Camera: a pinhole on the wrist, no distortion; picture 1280 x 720 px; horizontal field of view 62.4 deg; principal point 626.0 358.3 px. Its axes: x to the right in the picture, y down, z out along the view. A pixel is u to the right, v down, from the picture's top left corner.
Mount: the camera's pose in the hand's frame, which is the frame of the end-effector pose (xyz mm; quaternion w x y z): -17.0 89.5 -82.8 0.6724 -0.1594 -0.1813 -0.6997
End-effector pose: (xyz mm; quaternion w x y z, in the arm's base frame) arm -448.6 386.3 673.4 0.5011 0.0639 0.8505 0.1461
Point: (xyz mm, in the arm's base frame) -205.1 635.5 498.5
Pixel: 932 672
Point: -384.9 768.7 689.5
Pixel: 98 599
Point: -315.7 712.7 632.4
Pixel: 462 590
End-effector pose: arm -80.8 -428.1 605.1 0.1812 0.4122 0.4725 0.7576
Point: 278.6 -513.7 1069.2
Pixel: 339 285
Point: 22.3 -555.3 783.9
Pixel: 280 87
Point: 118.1 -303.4 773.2
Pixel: 1109 596
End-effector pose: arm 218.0 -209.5 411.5 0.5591 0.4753 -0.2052 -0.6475
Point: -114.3 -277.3 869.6
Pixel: 947 171
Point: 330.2 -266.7 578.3
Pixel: 55 470
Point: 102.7 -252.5 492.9
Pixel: outside the picture
